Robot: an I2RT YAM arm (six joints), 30 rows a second.
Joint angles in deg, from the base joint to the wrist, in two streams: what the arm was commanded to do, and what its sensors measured. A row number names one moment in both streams.
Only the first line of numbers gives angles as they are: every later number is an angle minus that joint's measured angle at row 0.
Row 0, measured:
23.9, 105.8, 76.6, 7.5, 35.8, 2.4
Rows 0 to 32, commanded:
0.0, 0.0, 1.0, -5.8, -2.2, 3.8
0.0, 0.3, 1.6, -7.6, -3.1, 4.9
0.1, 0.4, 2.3, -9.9, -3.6, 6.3
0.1, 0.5, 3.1, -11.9, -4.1, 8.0
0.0, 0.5, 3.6, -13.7, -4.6, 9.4
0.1, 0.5, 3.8, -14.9, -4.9, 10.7
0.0, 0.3, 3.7, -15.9, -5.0, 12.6
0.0, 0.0, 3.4, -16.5, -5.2, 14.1
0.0, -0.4, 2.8, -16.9, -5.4, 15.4
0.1, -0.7, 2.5, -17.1, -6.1, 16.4
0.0, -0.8, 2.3, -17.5, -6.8, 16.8
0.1, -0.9, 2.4, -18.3, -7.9, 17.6
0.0, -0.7, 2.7, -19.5, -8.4, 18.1
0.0, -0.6, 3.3, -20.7, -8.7, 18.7
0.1, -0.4, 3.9, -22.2, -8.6, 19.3
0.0, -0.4, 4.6, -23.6, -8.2, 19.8
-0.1, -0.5, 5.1, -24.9, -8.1, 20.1
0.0, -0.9, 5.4, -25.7, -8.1, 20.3
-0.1, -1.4, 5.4, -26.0, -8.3, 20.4
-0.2, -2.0, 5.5, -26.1, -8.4, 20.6
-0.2, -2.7, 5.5, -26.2, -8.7, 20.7
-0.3, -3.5, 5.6, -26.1, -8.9, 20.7
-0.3, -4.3, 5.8, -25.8, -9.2, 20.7
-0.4, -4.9, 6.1, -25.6, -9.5, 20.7
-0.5, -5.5, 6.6, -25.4, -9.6, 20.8
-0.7, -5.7, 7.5, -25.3, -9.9, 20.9
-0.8, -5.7, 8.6, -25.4, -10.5, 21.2
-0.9, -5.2, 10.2, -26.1, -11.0, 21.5
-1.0, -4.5, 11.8, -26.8, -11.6, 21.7
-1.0, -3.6, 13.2, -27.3, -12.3, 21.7
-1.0, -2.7, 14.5, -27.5, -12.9, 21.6
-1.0, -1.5, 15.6, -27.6, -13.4, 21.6
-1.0, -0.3, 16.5, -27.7, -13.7, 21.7
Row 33, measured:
-0.8, -1.8, 10.7, -28.0, -11.6, 20.6
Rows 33 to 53, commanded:
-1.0, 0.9, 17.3, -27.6, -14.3, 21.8
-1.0, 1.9, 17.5, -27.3, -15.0, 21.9
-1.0, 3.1, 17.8, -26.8, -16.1, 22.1
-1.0, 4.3, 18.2, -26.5, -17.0, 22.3
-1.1, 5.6, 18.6, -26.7, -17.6, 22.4
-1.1, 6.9, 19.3, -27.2, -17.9, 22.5
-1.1, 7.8, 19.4, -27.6, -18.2, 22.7
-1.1, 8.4, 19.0, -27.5, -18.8, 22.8
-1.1, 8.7, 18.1, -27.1, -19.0, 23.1
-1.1, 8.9, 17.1, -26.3, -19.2, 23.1
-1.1, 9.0, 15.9, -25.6, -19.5, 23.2
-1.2, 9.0, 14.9, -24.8, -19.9, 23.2
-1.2, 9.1, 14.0, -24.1, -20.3, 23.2
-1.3, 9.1, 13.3, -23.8, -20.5, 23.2
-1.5, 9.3, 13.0, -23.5, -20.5, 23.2
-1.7, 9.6, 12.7, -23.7, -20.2, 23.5
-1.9, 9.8, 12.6, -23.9, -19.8, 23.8
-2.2, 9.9, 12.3, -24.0, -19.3, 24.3
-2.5, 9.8, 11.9, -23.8, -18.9, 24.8
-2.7, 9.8, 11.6, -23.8, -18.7, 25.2
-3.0, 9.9, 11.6, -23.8, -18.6, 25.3
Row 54, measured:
-1.6, 10.4, 11.9, -26.6, -19.7, 23.4
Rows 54 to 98, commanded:
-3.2, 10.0, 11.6, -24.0, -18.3, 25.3
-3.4, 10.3, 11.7, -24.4, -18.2, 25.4
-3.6, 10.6, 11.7, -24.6, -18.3, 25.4
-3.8, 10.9, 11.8, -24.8, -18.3, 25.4
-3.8, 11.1, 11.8, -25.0, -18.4, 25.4
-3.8, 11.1, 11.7, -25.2, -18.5, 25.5
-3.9, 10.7, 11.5, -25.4, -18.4, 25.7
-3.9, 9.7, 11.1, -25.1, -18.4, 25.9
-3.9, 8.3, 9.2, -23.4, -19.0, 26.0
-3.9, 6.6, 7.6, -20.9, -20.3, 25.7
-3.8, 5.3, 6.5, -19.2, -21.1, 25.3
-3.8, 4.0, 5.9, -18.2, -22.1, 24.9
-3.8, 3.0, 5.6, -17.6, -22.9, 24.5
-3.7, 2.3, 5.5, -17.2, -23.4, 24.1
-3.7, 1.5, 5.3, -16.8, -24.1, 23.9
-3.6, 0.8, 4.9, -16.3, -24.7, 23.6
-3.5, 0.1, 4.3, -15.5, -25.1, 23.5
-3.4, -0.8, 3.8, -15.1, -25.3, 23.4
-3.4, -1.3, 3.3, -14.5, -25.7, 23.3
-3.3, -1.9, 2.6, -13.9, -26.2, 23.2
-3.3, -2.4, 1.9, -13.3, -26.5, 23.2
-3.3, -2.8, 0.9, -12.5, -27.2, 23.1
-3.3, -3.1, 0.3, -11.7, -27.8, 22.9
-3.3, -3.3, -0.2, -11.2, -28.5, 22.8
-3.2, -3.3, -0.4, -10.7, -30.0, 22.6
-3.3, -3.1, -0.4, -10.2, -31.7, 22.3
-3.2, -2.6, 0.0, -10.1, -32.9, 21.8
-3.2, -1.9, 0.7, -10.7, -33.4, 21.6
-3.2, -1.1, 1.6, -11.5, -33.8, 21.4
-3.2, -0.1, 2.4, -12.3, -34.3, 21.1
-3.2, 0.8, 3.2, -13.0, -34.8, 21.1
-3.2, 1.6, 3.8, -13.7, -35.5, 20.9
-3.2, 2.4, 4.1, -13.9, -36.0, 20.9
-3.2, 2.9, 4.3, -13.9, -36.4, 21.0
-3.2, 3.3, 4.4, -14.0, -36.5, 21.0
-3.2, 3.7, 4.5, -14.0, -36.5, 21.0
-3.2, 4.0, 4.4, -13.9, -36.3, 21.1
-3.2, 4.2, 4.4, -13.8, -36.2, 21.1
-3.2, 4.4, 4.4, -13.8, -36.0, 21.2
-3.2, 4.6, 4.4, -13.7, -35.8, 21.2
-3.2, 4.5, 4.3, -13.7, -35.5, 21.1
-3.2, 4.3, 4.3, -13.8, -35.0, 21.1
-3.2, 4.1, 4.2, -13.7, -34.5, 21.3
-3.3, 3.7, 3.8, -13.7, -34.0, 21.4
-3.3, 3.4, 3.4, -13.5, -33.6, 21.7
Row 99, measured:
-3.2, 4.5, 2.1, -14.3, -35.8, 21.8
